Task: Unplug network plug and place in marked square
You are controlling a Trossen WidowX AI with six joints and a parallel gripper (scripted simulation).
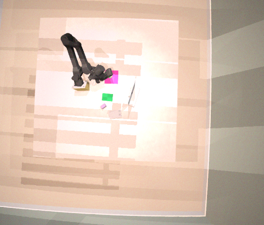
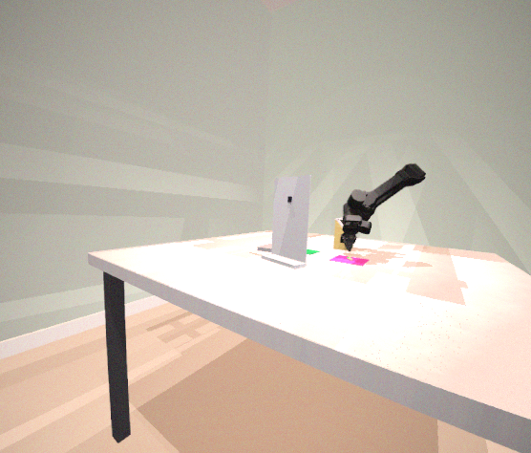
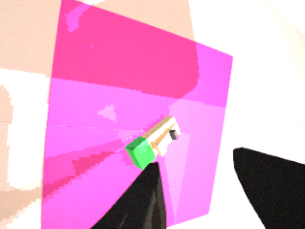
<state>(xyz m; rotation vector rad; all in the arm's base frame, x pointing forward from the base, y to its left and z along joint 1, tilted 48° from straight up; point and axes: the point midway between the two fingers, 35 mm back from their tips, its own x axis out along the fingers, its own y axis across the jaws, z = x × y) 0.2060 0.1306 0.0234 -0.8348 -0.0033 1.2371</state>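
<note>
Now: gripper tip 3 cm above the network plug. Round my gripper tip: panel (22 cm ahead, 15 cm to the right, 10 cm above); magenta square (4 cm below, 1 cm ahead).
</note>
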